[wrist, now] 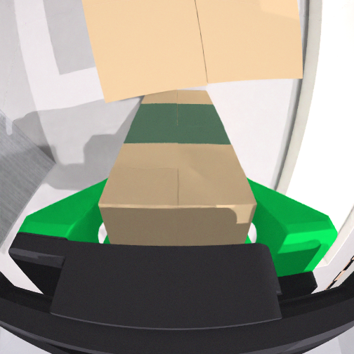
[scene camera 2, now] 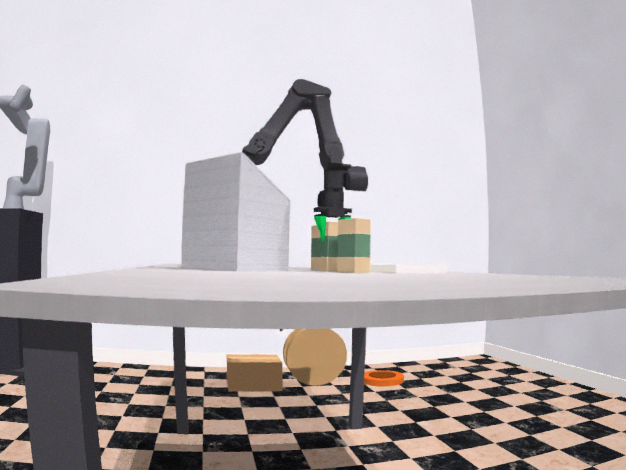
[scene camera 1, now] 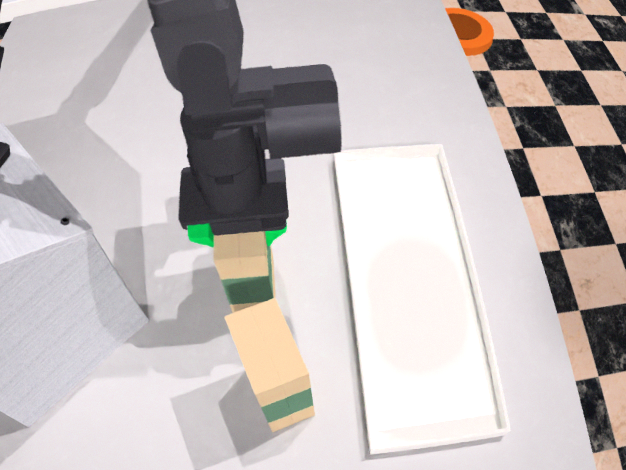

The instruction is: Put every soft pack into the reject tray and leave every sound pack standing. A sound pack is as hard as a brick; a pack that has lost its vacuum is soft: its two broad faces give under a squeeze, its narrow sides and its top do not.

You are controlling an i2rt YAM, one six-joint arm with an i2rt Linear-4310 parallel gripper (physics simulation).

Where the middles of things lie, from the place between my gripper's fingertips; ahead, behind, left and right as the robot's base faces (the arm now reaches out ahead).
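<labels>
White reject tray (scene camera 1: 429, 374): 70 mm below my hand, 190 mm ahead.
</labels>
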